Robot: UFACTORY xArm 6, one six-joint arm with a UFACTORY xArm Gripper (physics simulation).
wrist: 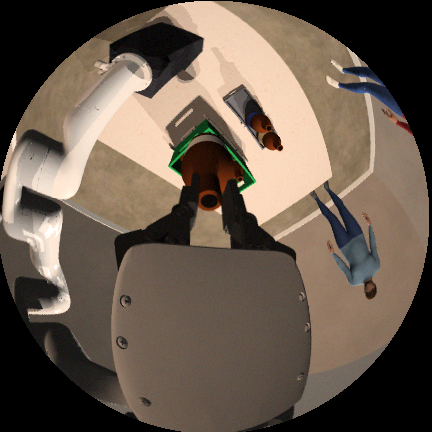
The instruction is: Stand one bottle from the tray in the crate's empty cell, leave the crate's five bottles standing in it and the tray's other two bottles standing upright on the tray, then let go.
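Frame: origin at the arm's base, x back, y right, z up, level; metres.
Seen in the pictures: gripper, fingertip midpoint: [210, 187]; arm's base, origin of the base link: [130, 71].
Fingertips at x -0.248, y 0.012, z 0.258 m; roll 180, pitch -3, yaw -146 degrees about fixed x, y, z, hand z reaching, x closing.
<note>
Pixels of each thing's top centre, then the offset from my fingertips to it. "spot": a spot on its surface instead. Level surfaces: height alone.
- brown bottle, middle of its top: [211, 205] dx -0.011, dy +0.011, dz +0.008 m
- grey tray, surface spot: [235, 97] spot: dx -0.033, dy -0.154, dz -0.480 m
- table, its level: dz -0.486 m
My gripper [210, 187] is shut on the neck of a brown bottle [202, 162] with a pale band, held upright with its mouth towards the camera. The bottle overlaps the green crate [244, 172] in the view and hides most of its inside; how high it is over the crate I cannot tell. Another brown bottle [228, 172] shows in the crate, right of the held one; the crate's other bottles and its empty cell are hidden. The grey tray [235, 97] lies beyond the crate to the right, with two brown bottles [259, 122] [271, 140] standing at its near end.
A grey panel [175, 125] with a slot lies behind the crate. A black box-like block [160, 55] is at the upper left, by the white arm [95, 115]. Human figures [357, 250] [370, 90] show at the right, beyond the table [295, 165].
</note>
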